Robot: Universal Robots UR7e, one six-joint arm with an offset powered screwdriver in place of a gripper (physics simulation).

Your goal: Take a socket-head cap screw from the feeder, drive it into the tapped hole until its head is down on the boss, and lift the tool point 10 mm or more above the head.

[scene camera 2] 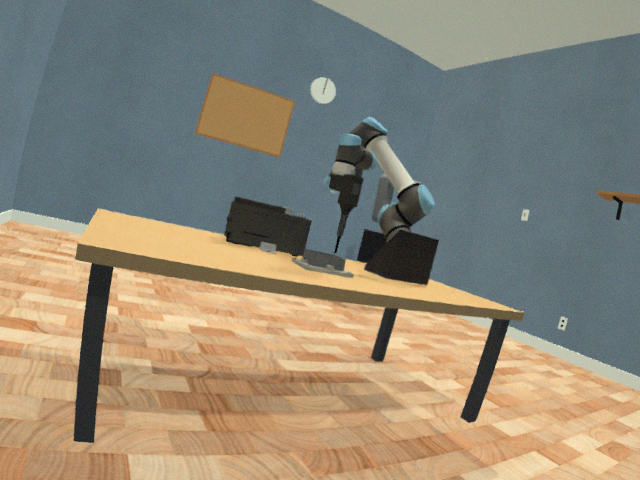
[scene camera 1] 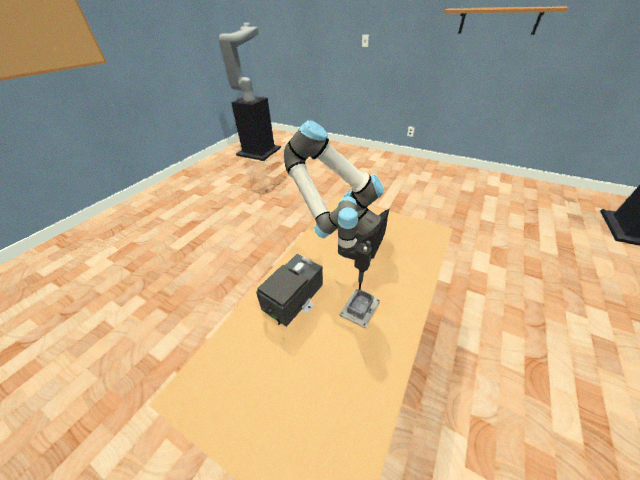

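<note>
My screwdriver tool (scene camera 1: 360, 288) (scene camera 2: 336, 251) points down, its thin dark bit over the back part of the workpiece. The bit tip is at or just above the workpiece; contact cannot be made out. No screw can be made out at the tip. The workpiece, a grey raised housing (scene camera 1: 359, 304) (scene camera 2: 323, 259), sits on a light grey flat plate (scene camera 1: 353, 317) (scene camera 2: 306, 265). The tapped hole and boss are too small to tell. The feeder, a black box (scene camera 1: 289, 285) (scene camera 2: 266, 227), stands apart from the workpiece, with a small light metal tab (scene camera 1: 307, 306) (scene camera 2: 267, 247) on its near side.
The table (scene camera 1: 299, 392) (scene camera 2: 170, 254) bears the feeder, the workpiece and the arm's black mount (scene camera 1: 382, 235) (scene camera 2: 408, 256). The feeder stands left of the tool in both views. A grey arm on a black pedestal (scene camera 1: 253, 126) stands on the floor far behind.
</note>
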